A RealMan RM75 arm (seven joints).
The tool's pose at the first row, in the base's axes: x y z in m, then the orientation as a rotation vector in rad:
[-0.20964, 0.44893, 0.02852, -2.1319, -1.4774, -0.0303]
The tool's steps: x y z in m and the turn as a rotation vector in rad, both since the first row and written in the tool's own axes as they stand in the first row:
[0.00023, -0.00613, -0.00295, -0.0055, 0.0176, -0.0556]
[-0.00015, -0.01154, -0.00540, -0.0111, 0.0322, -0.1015]
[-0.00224, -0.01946, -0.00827, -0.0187, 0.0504, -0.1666]
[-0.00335, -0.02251, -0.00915, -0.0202, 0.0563, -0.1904]
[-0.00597, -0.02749, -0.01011, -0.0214, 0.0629, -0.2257]
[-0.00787, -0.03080, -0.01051, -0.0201, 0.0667, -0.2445]
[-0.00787, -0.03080, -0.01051, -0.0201, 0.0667, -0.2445]
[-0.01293, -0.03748, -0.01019, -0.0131, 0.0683, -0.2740]
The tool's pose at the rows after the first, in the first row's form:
[-0.21408, 0.44938, 0.03366, -2.0893, -1.5278, -0.0733]
[-0.21828, 0.44934, 0.03788, -2.0538, -1.5688, -0.1095]
[-0.22523, 0.44827, 0.04296, -2.0023, -1.6268, -0.1579]
[-0.22809, 0.44770, 0.04463, -1.9823, -1.6477, -0.1738]
[-0.23322, 0.44627, 0.04670, -1.9521, -1.6792, -0.1942]
[-0.23676, 0.44530, 0.04782, -1.9342, -1.6950, -0.2039]
[-0.23676, 0.44530, 0.04782, -1.9342, -1.6950, -0.2039]
[-0.24470, 0.44276, 0.04873, -1.9037, -1.7207, -0.2107]

